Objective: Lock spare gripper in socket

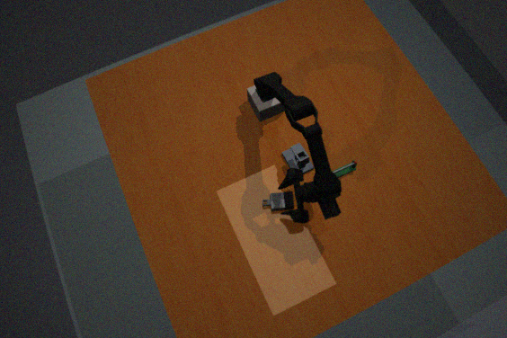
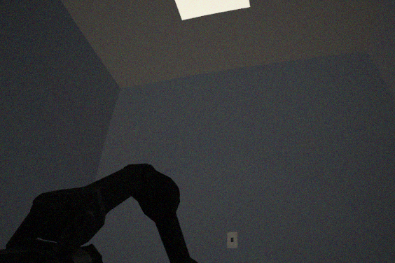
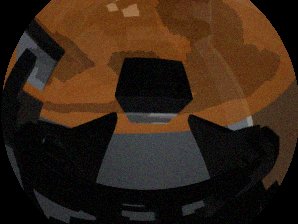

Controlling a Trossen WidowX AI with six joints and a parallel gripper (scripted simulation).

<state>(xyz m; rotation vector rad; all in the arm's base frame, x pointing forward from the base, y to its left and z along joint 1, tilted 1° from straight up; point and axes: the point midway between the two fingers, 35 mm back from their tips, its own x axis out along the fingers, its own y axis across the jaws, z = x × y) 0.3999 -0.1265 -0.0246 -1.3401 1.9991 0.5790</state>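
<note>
The spare gripper is 2 cm below my gripper tip and 1 cm behind it. Also, from my gripper tip: flat green strip: 25 cm to the left, 2 cm below; then grey mount: 14 cm to the left, 11 cm behind, 1 cm above.
</note>
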